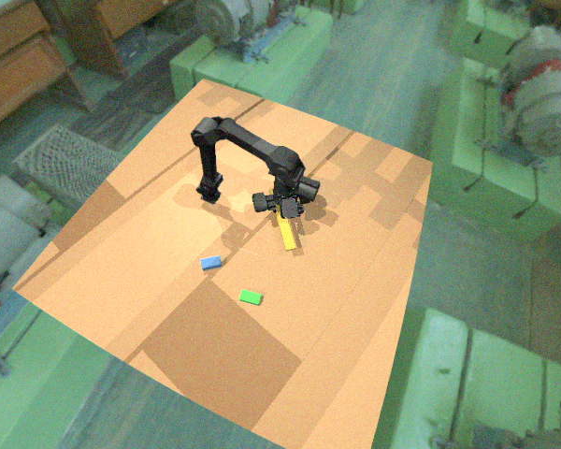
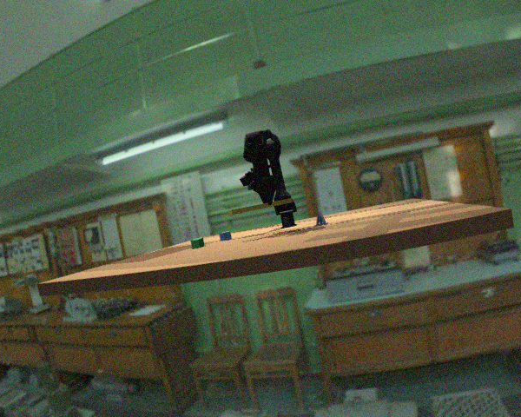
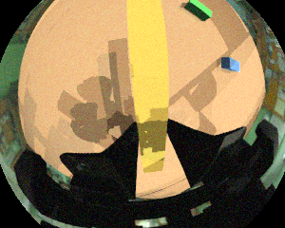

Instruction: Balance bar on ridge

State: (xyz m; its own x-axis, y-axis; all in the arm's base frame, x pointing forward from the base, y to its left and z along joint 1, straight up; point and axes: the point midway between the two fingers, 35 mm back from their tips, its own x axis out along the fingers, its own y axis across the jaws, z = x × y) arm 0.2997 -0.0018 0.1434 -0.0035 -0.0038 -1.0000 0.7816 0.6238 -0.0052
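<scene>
My gripper tip is now 20 mm short of the yellow bar and 20 mm to the left of it. The rest, counted from my gripper tip: blue block: 150 mm behind, 250 mm to the right, 90 mm below; then green block: 30 mm ahead, 300 mm to the right, 90 mm below.
</scene>
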